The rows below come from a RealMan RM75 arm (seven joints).
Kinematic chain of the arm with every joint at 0, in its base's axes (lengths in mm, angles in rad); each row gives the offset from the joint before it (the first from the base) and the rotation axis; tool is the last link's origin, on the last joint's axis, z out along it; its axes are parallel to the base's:
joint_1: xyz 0 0 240.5 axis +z
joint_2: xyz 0 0 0 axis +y
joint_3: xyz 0 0 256 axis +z
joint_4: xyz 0 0 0 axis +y
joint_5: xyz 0 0 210 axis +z
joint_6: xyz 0 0 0 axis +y
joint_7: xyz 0 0 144 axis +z
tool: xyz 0 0 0
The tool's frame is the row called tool.
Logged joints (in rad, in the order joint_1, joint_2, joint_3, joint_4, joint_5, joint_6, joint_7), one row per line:
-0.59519, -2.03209, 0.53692, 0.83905, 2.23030, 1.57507, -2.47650
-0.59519, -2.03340, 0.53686, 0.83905, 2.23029, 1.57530, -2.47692
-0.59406, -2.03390, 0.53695, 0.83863, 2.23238, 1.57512, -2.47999
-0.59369, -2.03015, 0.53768, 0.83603, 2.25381, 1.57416, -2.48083
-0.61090, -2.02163, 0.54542, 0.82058, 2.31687, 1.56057, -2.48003
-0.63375, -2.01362, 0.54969, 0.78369, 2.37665, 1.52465, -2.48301
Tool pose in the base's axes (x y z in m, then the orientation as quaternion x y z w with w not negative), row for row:
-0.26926, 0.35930, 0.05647, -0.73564, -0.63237, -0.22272, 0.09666
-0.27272, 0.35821, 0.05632, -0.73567, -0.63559, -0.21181, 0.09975
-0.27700, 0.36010, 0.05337, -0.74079, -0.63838, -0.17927, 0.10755
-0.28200, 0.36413, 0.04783, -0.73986, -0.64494, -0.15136, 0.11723
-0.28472, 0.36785, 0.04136, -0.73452, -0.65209, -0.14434, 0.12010
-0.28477, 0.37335, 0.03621, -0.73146, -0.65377, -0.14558, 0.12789
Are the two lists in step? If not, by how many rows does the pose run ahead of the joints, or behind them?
The pose runs 2 rows ahead of the joints: the pose in row i belongs to the joints in row i + 2.
